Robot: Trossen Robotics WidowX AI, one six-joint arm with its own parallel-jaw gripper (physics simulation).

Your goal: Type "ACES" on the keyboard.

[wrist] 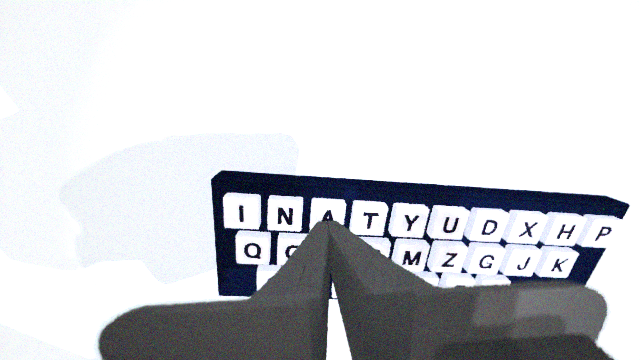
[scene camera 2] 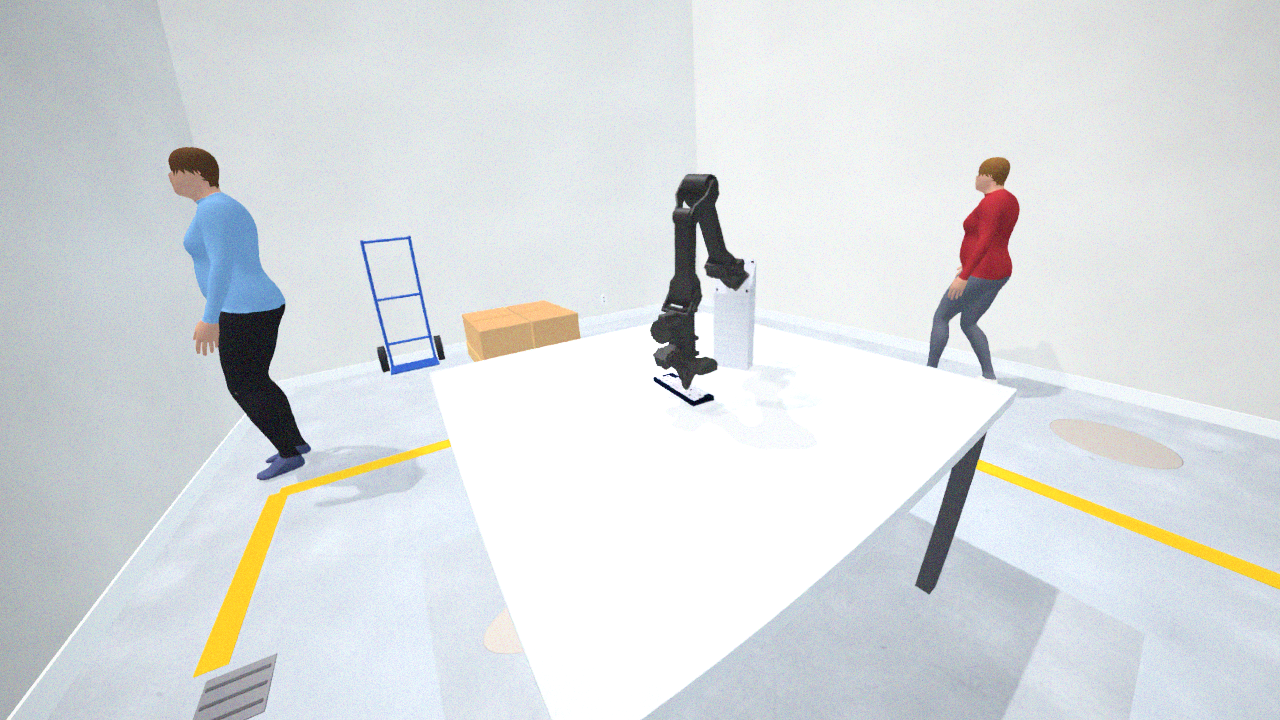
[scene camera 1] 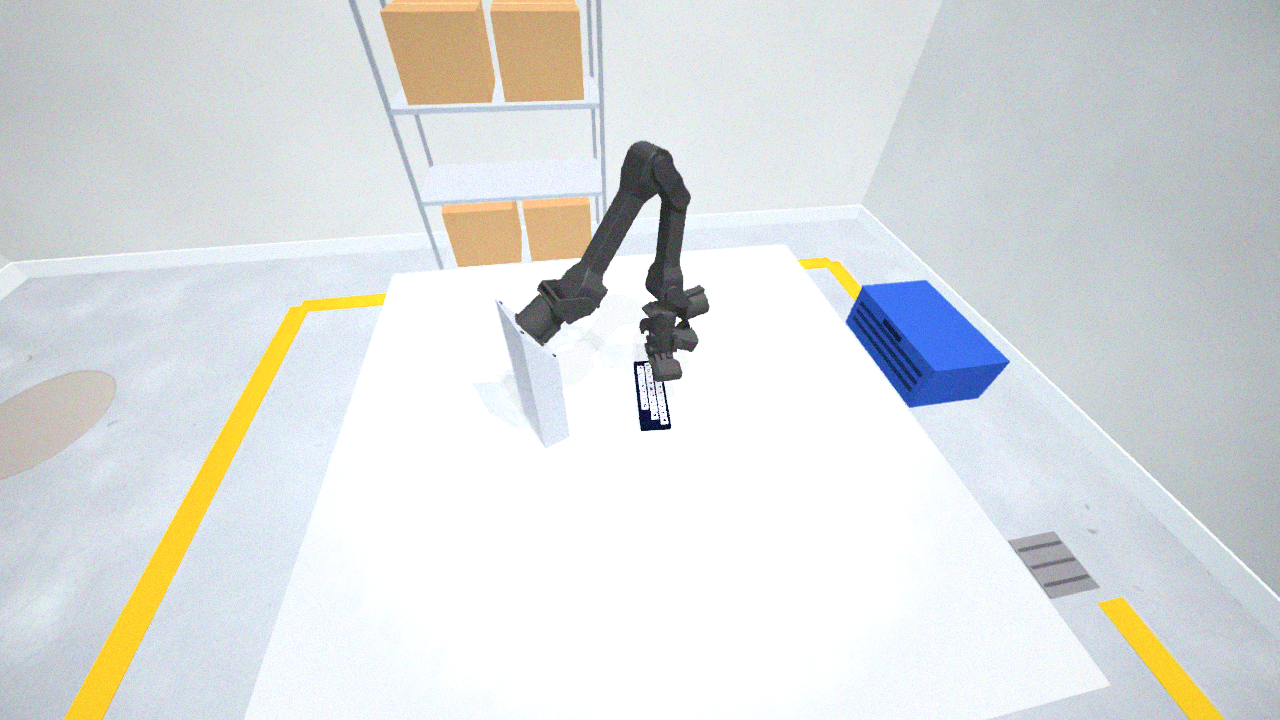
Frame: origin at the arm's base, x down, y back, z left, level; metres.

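Seen in the pictures: gripper, fingertip midpoint: (wrist: 326, 230) (scene camera 2: 686, 389); arm's base at its link origin: (scene camera 2: 735, 277) (scene camera 1: 528, 330).
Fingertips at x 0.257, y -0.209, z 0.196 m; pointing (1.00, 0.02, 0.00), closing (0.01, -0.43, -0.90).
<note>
Offsets run from my fingertips to a thing's top centre. Level surfaces: height alone.
The dark blue keyboard @[dx +0.008, dy +0.001, dz -0.053 m] (scene camera 1: 646, 424) (scene camera 2: 701, 400) (wrist: 410, 194) lies flat on the table, with white letter keys. My gripper (scene camera 1: 665, 376) (scene camera 2: 687, 385) (wrist: 326, 230) is shut and empty, pointing down at the keyboard. In the wrist view its fingertips overlap the lower half of the A key @[dx +0.008, dy -0.002, dz +0.000 m] (wrist: 318, 206) in the top row, between N @[dx +0.008, dy +0.005, dz +0.018 m] (wrist: 285, 216) and T @[dx +0.008, dy -0.008, dz -0.019 m] (wrist: 369, 220). Whether they touch the key cannot be told. The fingers hide much of the middle and bottom rows. The letters of the bottom row, including C, E and S, cannot be read.
The white table @[dx +0.026 m] (scene camera 1: 572, 555) (scene camera 2: 644, 501) bears an upright white panel (scene camera 1: 537, 394) (scene camera 2: 733, 331) beside the arm's base. Around it are a blue cabinet (scene camera 1: 939, 331), a shelf rack (scene camera 1: 496, 108), a hand truck (scene camera 2: 399, 296), cardboard boxes (scene camera 2: 501, 334) and two people (scene camera 2: 228, 259) (scene camera 2: 989, 232).
</note>
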